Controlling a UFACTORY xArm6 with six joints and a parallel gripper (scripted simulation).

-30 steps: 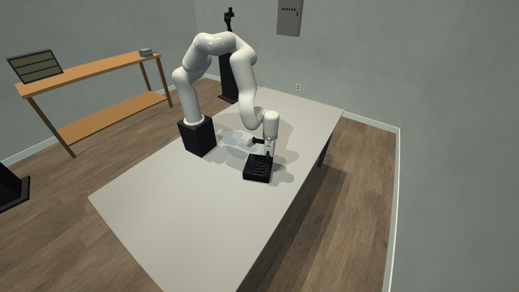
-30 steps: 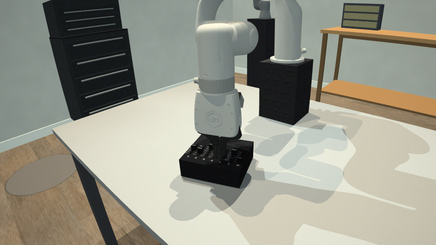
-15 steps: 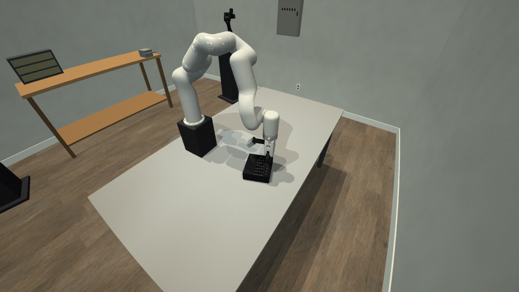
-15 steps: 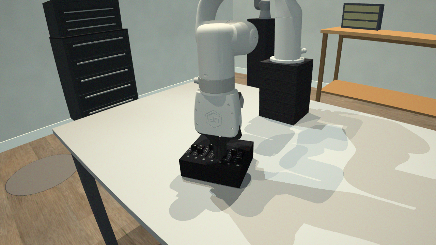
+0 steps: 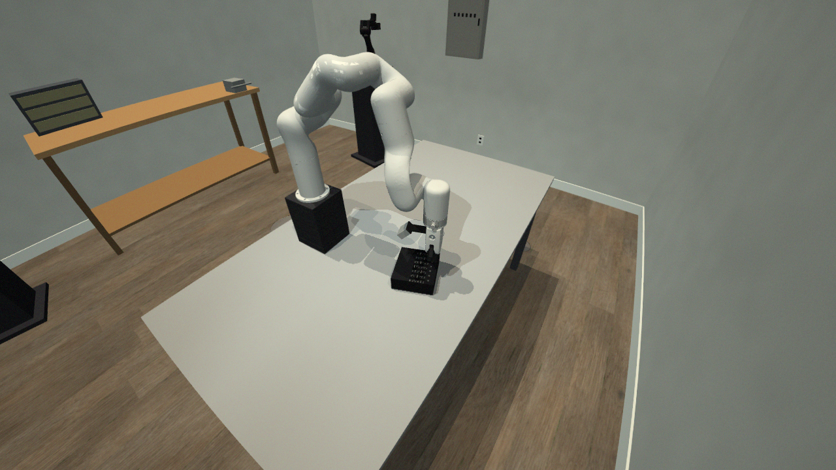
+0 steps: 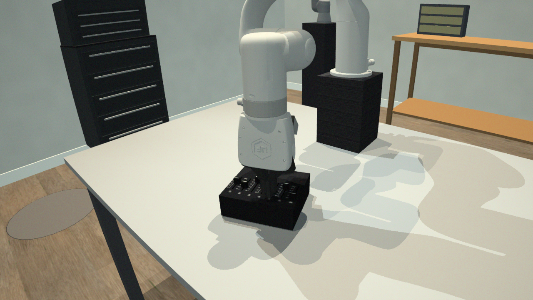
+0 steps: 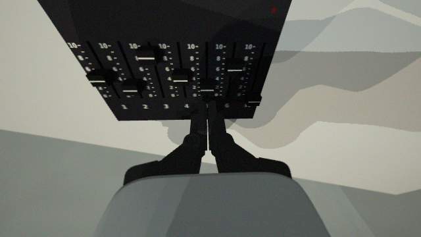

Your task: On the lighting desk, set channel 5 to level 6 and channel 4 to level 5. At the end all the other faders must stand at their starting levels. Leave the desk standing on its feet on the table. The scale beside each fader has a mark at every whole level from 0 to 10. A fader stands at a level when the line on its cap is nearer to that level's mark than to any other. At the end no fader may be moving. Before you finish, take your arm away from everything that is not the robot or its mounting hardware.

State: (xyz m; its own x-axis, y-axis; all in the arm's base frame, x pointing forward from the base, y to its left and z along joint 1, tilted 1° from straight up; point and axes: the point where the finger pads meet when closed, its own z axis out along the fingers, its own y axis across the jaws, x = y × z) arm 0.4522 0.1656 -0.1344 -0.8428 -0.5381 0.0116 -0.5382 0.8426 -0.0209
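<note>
My gripper is now 20 mm past the channel 5 fader cap, 20 mm above it and 10 mm to the left of it. Round my hand: master fader cap: 40 mm behind, 30 mm to the left, 20 mm below; channel 4 cap: 40 mm to the right, 20 mm below, 20 mm behind; channel 6 fader cap: 50 mm behind, 20 mm below, 10 mm to the right.
</note>
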